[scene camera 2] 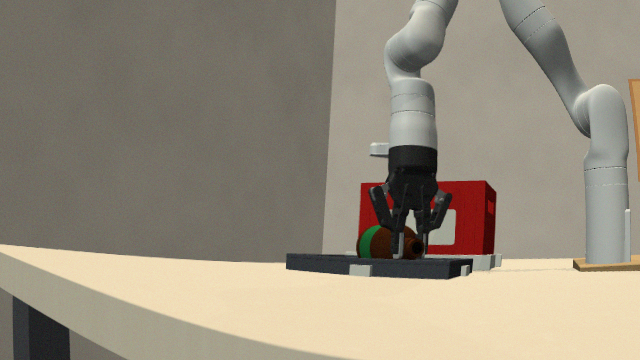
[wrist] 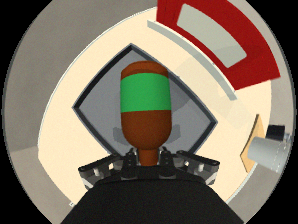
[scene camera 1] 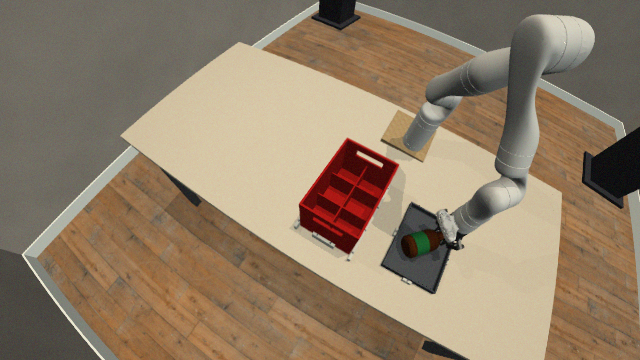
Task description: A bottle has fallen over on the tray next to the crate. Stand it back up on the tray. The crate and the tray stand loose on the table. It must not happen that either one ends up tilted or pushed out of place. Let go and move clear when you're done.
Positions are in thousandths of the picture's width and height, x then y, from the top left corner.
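There's a dark grey tray, and you'd find it in scene camera 1 (668, 749), in scene camera 2 (670, 746) and also in the wrist view (327, 480).
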